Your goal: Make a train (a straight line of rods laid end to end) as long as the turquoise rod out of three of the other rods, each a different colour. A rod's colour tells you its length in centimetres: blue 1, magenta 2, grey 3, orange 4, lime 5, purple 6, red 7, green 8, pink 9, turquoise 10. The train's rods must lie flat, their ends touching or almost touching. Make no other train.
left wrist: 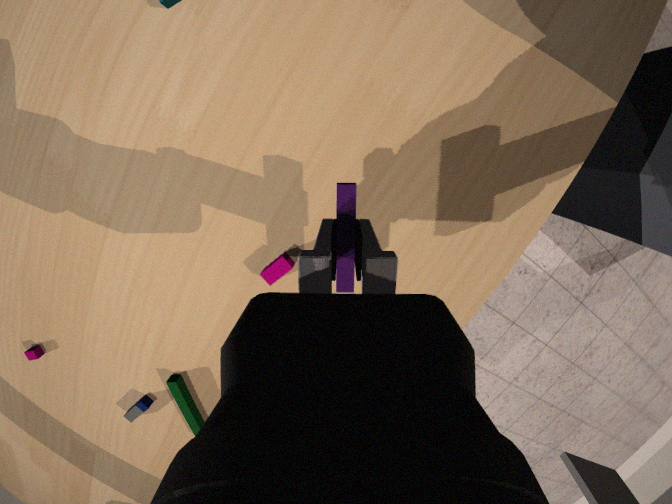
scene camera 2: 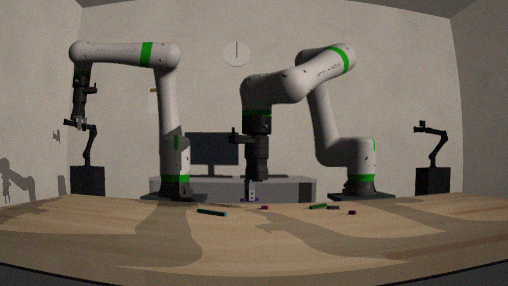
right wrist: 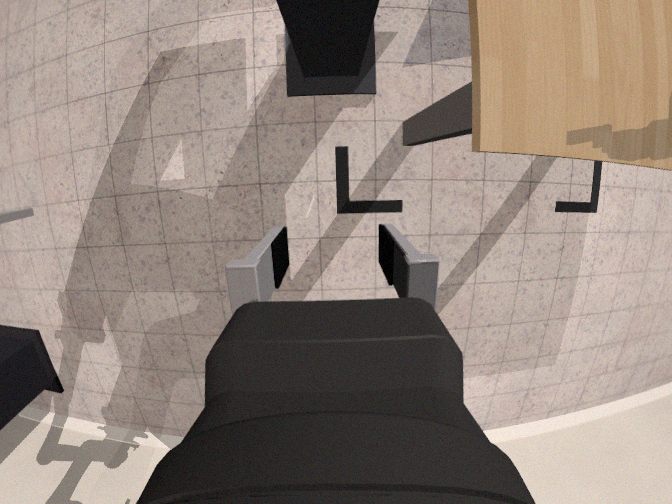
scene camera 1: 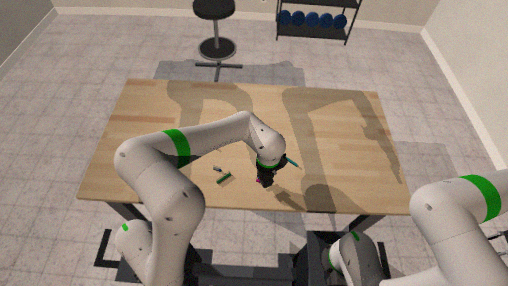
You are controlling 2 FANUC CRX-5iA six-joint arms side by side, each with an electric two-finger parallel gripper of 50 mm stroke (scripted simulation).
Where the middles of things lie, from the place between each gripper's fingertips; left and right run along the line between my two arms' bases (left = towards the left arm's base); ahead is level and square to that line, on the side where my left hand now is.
Now: the green rod [left wrist: 176, 384] 210 mm to the left of my left hand [scene camera 2: 249, 200], 40 mm below it and 30 mm ahead of it.
Right now the green rod is 350 mm ahead of my right hand, 990 mm to the left of it and 280 mm below it.
